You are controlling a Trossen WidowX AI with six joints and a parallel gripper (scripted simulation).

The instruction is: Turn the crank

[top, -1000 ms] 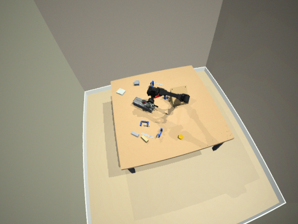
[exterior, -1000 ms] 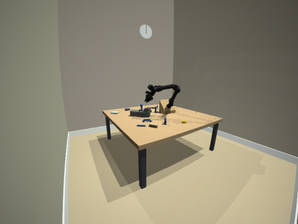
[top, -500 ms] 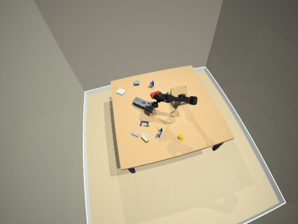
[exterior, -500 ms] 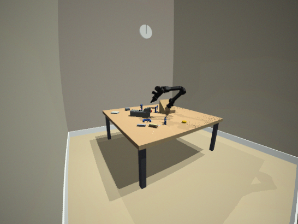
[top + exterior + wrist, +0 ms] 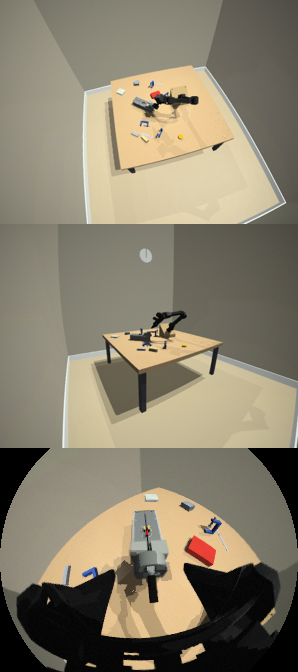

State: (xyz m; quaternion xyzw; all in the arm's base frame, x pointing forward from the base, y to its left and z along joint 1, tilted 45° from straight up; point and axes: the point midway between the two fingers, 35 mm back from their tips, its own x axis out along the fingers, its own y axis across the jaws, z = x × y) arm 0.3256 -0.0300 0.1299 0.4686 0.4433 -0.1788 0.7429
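Right now my gripper tip is 60 mm above the dark crank handle, 20 mm past it and 10 mm to the right of it. Round my gripper tip: red pointer 100 mm to the right, 100 mm below, 100 mm ahead; tan block 320 mm to the left, 190 mm ahead, 160 mm below; yellow disc 400 mm to the left, 190 mm behind, 170 mm below.
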